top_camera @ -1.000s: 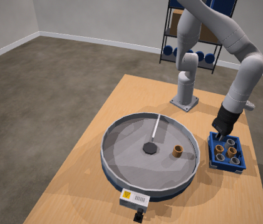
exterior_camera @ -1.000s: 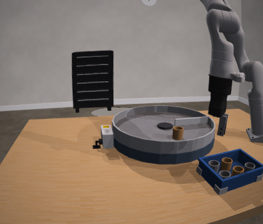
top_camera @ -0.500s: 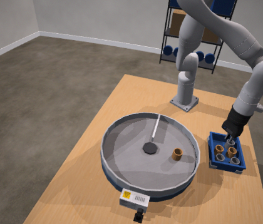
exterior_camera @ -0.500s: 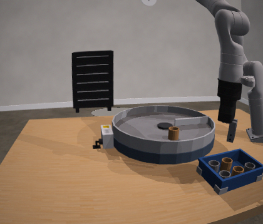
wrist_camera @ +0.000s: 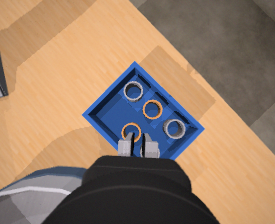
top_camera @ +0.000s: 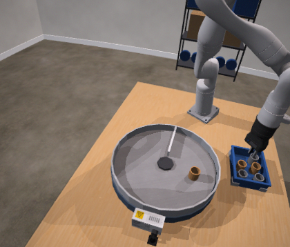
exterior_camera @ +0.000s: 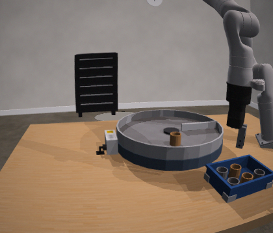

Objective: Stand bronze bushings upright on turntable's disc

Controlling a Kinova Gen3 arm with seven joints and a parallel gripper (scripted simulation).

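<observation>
My hand is 20 mm past the blue crate, 20 mm to the right of it and 110 mm above it. The rest, counted from my hand: grey turntable disc: 150 mm ahead, 300 mm to the right, 80 mm below.
</observation>
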